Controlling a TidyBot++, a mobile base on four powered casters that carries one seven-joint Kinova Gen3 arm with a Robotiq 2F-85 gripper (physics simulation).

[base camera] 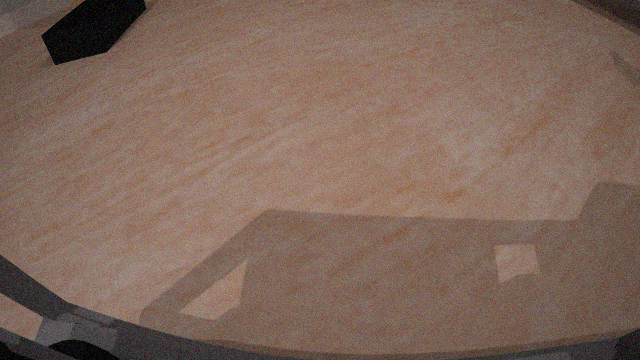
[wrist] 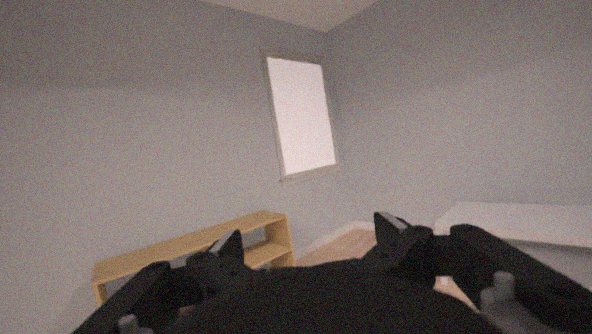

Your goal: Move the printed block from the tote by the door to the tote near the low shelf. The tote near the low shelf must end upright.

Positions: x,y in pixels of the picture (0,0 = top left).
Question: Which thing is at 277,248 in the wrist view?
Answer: A low wooden shelf.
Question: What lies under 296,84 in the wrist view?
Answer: A window.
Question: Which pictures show the gripper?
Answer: The wrist view only.
